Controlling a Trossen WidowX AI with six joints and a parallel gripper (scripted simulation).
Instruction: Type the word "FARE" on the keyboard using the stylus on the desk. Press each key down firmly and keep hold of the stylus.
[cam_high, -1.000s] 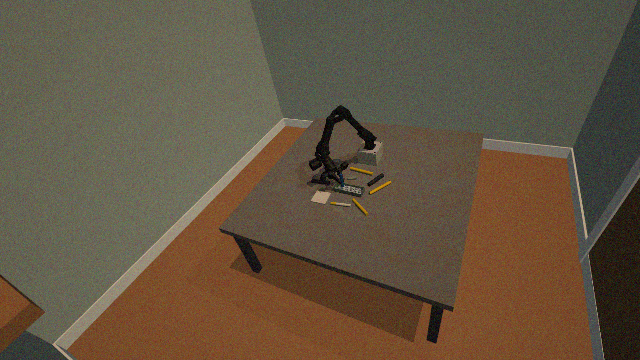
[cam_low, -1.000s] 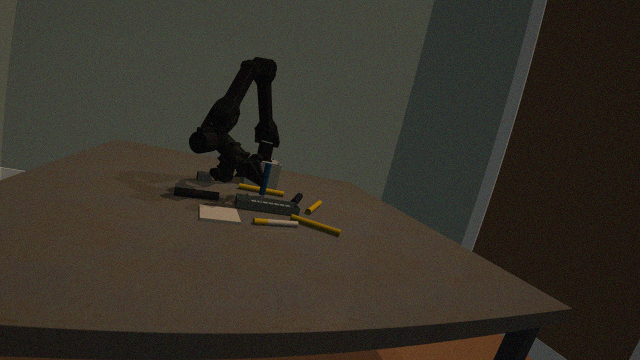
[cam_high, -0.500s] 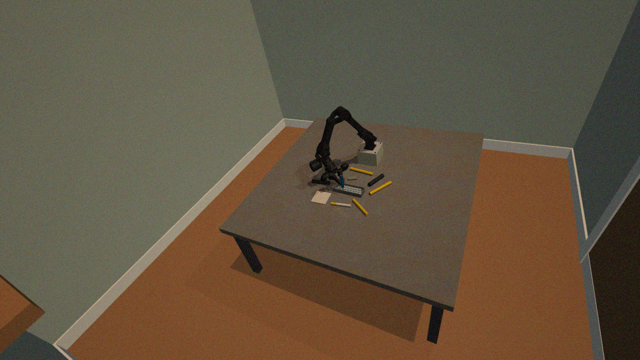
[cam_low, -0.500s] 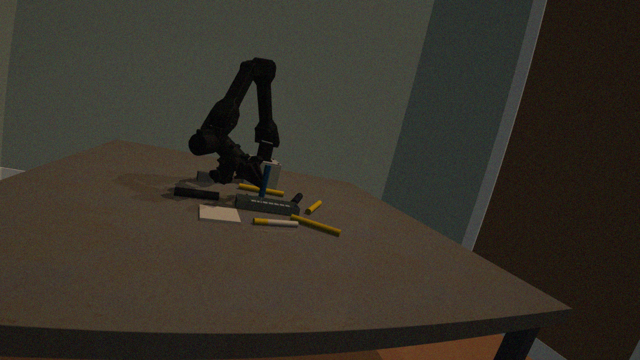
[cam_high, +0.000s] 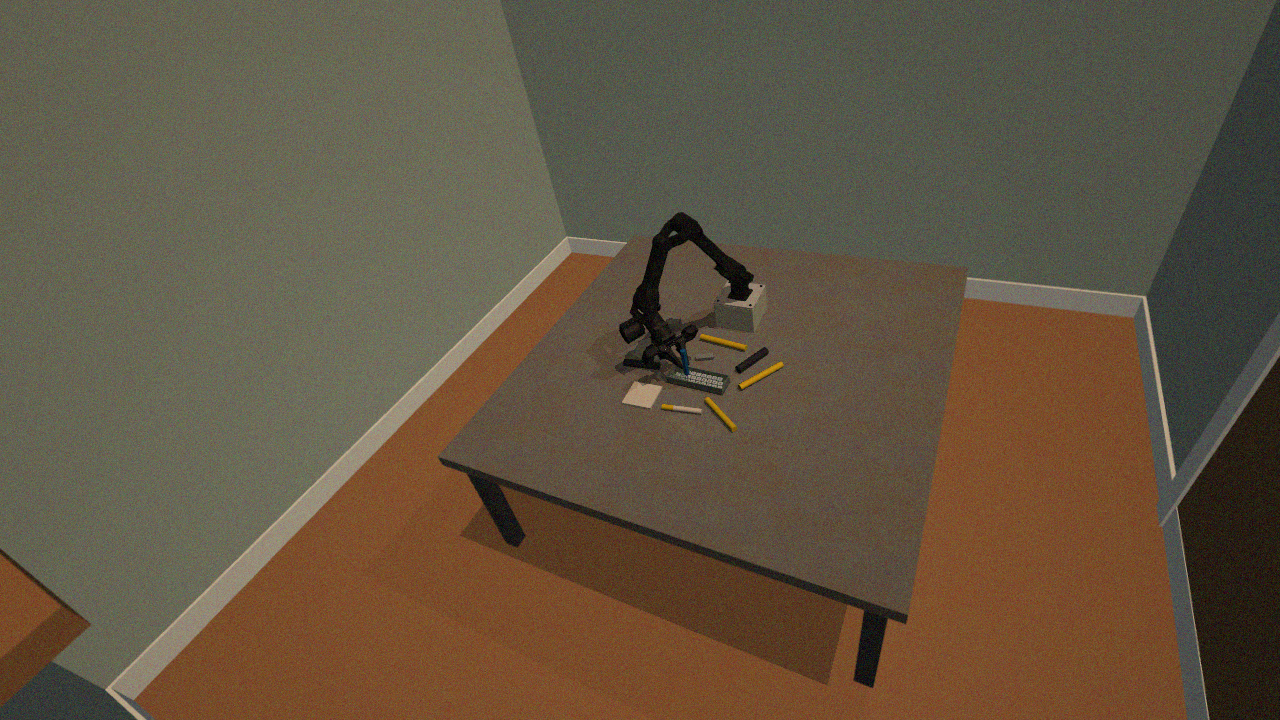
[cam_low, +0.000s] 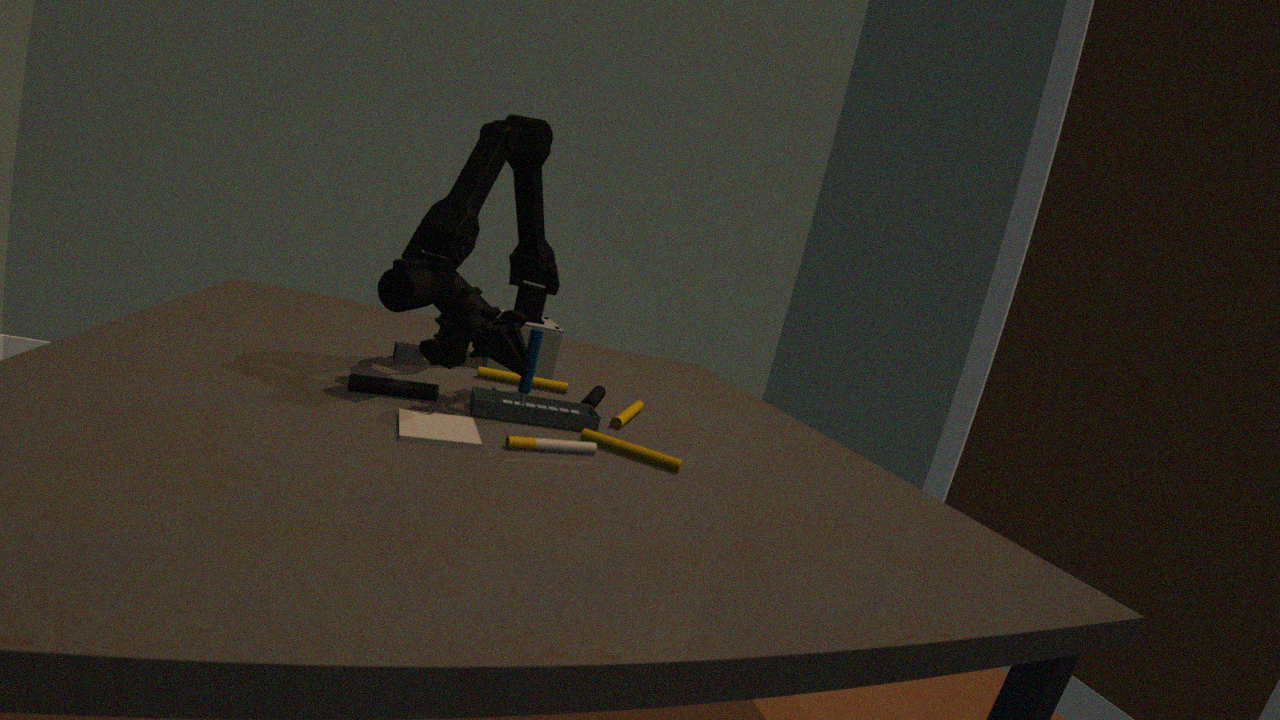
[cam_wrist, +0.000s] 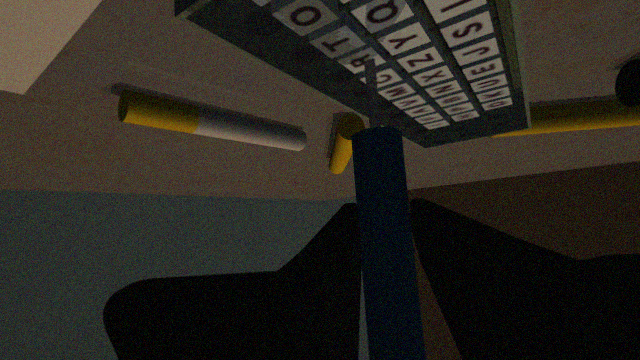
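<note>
The white-and-yellow stick lies 110 mm ahead of my gripper tip, 20 mm to the left of it and 60 mm below it. Round my gripper tip: white card (100 mm ahead, 110 mm to the right, 70 mm below); then blue stylus (20 mm below).
</note>
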